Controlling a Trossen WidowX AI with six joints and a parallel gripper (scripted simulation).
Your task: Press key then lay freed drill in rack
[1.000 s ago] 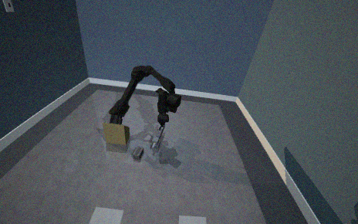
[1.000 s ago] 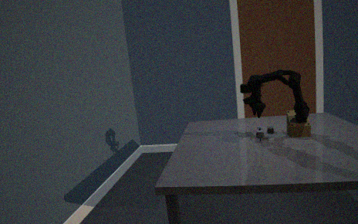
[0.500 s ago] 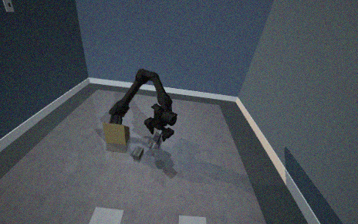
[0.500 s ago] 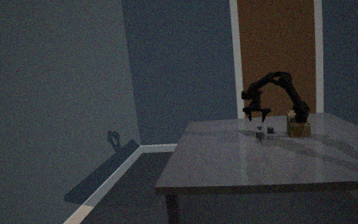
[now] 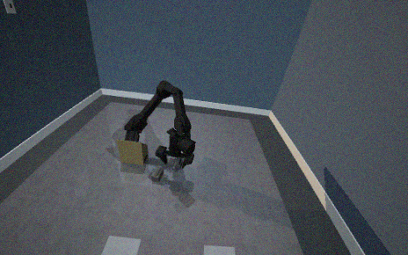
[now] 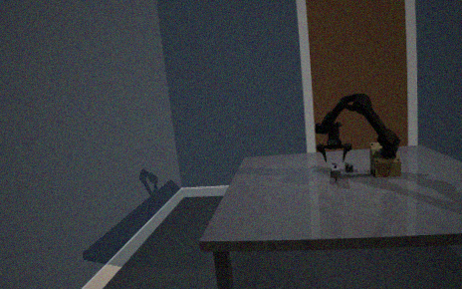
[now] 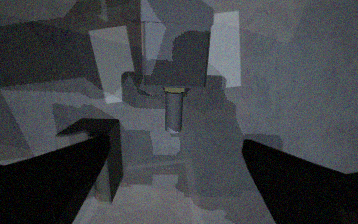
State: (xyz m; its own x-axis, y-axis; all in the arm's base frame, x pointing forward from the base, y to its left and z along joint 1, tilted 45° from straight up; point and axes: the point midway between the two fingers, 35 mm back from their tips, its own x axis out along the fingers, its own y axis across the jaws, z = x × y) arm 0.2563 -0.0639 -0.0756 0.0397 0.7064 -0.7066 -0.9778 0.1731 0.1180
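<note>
The drill is 10 mm ahead of my gripper tip, 70 mm to the left of it and 10 mm below it. Also, from my gripper tip: rack 80 mm behind, 30 mm to the right, 50 mm below.
</note>
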